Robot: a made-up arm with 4 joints.
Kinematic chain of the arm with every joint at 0, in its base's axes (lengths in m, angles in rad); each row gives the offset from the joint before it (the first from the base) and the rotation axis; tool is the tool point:
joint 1: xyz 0 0 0.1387 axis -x
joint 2: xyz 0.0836 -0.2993 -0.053 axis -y
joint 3: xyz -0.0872 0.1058 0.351 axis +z
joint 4: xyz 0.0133 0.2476 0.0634 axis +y
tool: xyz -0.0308 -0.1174 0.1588
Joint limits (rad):
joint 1: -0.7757..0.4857
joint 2: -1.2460..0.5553
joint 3: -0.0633..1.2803
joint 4: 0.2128..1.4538
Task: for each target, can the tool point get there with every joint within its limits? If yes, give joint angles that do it. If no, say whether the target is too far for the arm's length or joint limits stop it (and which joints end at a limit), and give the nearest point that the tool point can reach.
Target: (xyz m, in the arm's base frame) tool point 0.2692 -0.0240 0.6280
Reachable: yes | joints 0.0355 -0.5507 0.8341 0.6668
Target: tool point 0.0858 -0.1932 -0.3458
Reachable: no: joint limits stop it (at a limit: joint 1, joint 2, joint 3, joint 4) | nearest point 0.5510 -0.0609 0.0949 | short by 0.654 m
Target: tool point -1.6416 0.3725 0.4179
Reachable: no: too far | nearest point -0.3952 0.0322 0.4924 | short by 1.294 m
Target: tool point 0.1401 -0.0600 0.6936
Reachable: yes | joints 0.0775 -0.4109 1.1328 0.3523
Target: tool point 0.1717 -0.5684 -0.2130
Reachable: no: joint limits stop it (at a limit: joint 1, joint 3, joint 4) | nearest point 0.2739 -0.3182 0.3572 | short by 0.631 m
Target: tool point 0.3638 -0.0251 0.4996
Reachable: yes | joints -0.0917 -0.7538 0.8312 1.2474
